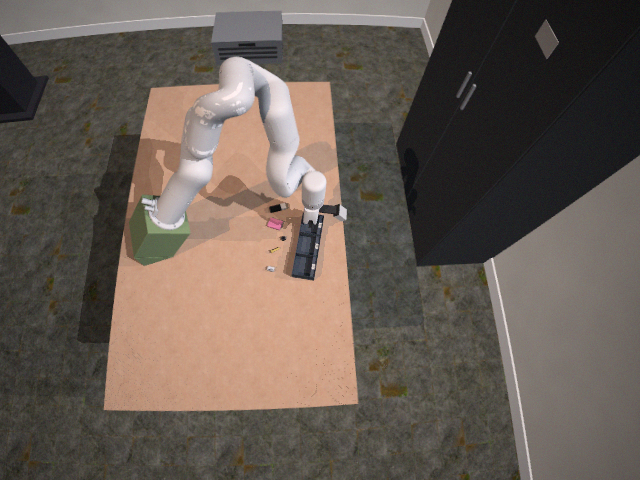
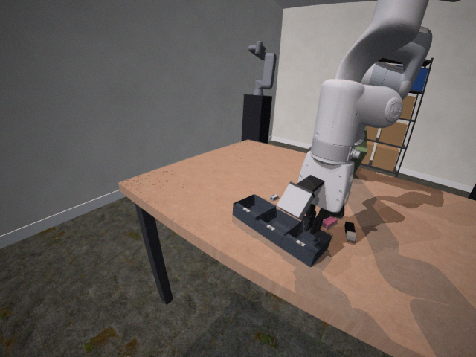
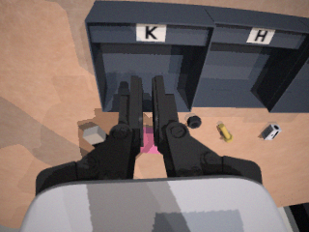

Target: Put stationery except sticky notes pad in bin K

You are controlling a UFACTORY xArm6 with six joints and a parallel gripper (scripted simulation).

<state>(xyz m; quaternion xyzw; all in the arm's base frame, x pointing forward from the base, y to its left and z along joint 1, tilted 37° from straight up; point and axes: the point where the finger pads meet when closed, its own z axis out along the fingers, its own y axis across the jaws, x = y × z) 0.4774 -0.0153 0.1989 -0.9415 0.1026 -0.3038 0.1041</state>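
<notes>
Right now the black-and-white block is 12 cm behind my hand, 9 cm to the left of it and 7 cm below it. Round my hand: dark bin tray 8 cm to the right, 6 cm below, 1 cm behind; black nut 11 cm behind, 7 cm below, 5 cm to the right; pink sticky-note pad 14 cm behind, 7 cm below, 2 cm to the left.
</notes>
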